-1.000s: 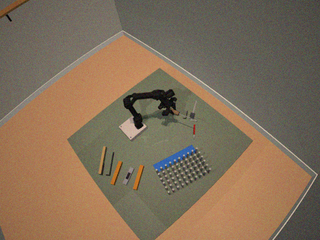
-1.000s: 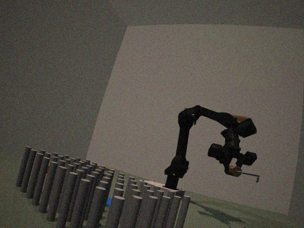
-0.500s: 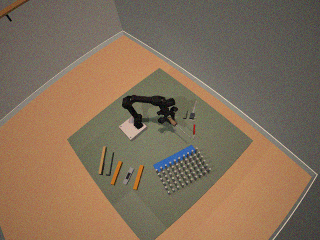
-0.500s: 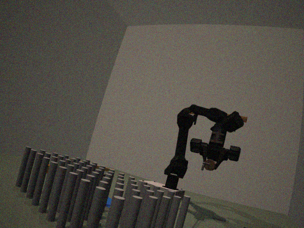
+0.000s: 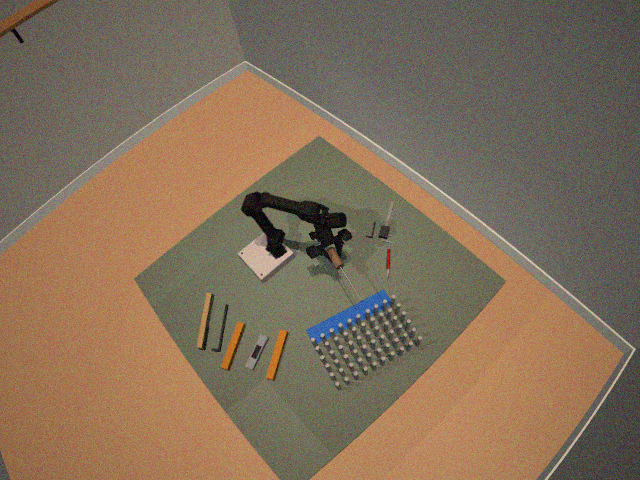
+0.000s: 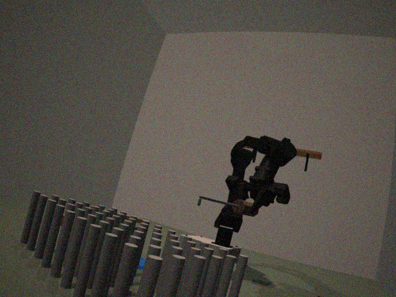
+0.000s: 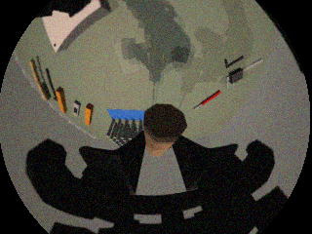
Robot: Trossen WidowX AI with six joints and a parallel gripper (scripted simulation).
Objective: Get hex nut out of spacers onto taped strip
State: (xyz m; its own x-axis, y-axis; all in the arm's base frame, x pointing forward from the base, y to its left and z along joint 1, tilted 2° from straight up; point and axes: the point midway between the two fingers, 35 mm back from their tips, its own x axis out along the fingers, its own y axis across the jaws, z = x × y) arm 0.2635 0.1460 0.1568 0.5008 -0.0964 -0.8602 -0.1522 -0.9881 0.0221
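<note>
My gripper tip is 170 mm short of the blue taped strip, 80 mm to the left of it and 180 mm above it. Also, from my gripper tip: red-handled screwdriver 110 mm ahead, 200 mm to the left, 180 mm below; grey block 60 mm ahead, 490 mm to the right, 170 mm below; hook tool 100 mm ahead, 20 mm to the right.
</note>
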